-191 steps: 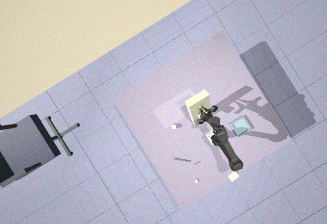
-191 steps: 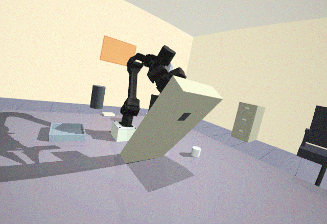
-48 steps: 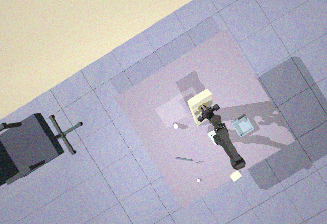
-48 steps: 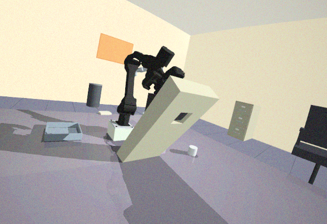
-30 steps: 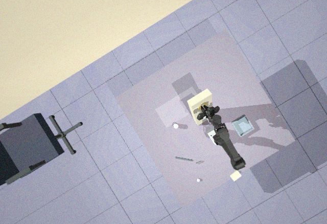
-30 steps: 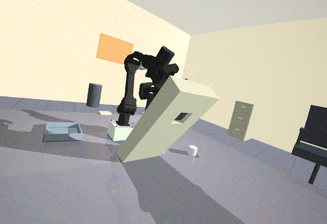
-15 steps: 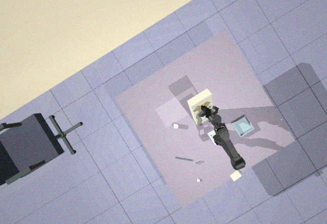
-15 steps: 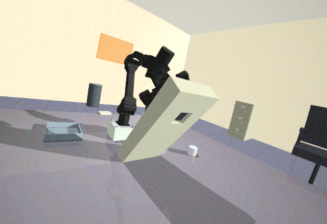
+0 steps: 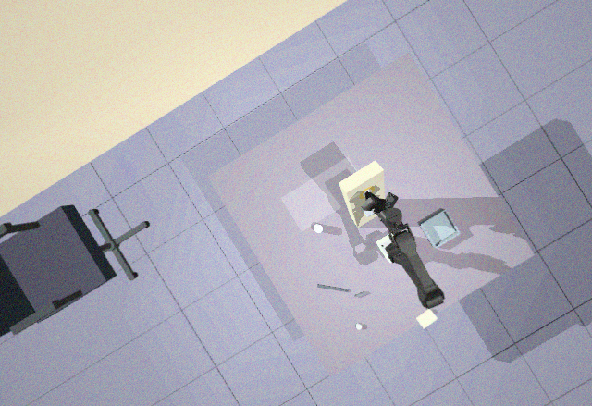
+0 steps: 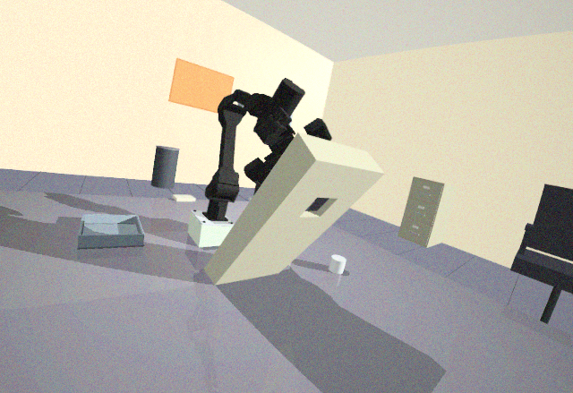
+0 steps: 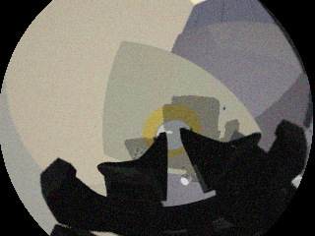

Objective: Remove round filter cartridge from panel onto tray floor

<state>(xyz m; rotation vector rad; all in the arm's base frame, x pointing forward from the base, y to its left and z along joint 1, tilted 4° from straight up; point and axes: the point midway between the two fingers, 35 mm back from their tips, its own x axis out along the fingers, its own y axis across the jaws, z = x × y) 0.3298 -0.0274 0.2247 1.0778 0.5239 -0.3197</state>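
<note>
Right now my gripper tip is 40 mm past the cream service panel and 80 mm above it. Round my gripper tip: grey-white filter cartridge: 10 mm ahead, 10 mm below; then white block: 800 mm behind, 60 mm to the left, 260 mm below; then pale blue tray: 430 mm behind, 270 mm to the right, 260 mm below.
</note>
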